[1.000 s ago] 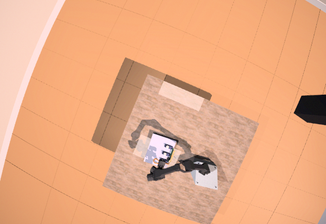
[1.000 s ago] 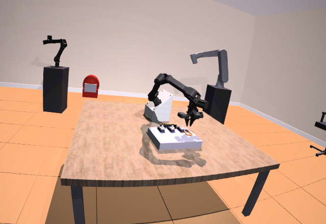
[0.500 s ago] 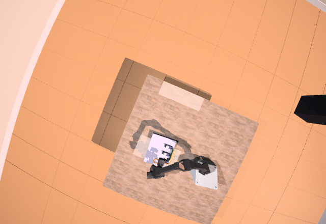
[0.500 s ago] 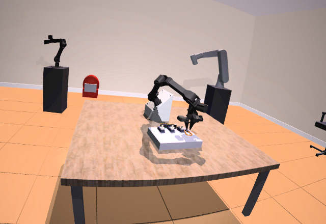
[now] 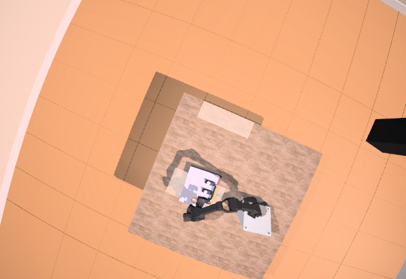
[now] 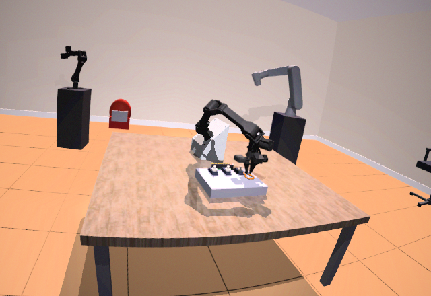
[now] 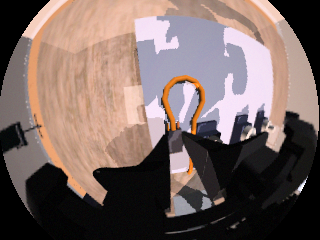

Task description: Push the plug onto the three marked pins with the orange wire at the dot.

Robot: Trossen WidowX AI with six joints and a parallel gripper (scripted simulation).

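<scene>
Now: gripper tip 13 cm to the left of the dark pin strip, 6 cm past it and 1 cm below it.
</scene>
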